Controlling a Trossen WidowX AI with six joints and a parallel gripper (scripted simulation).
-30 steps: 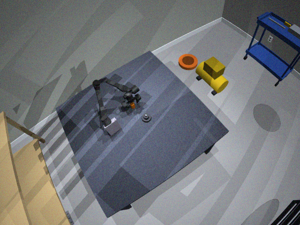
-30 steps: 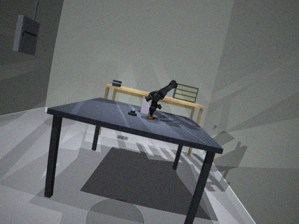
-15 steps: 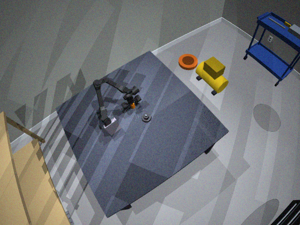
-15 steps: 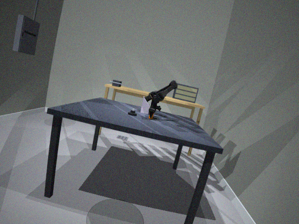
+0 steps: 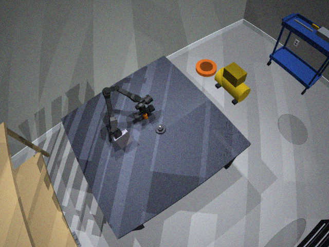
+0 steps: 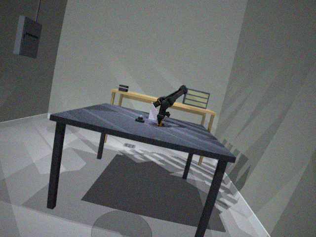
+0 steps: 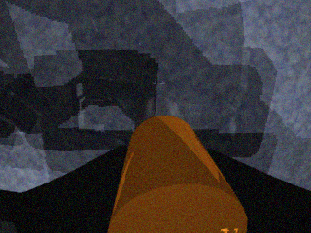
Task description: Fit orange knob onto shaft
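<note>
The round dark pedestal is 180 mm to the right of my gripper tip, 50 mm ahead of it and 20 mm above it. The rest, counted from my gripper tip: orange knob 30 mm above.
</note>
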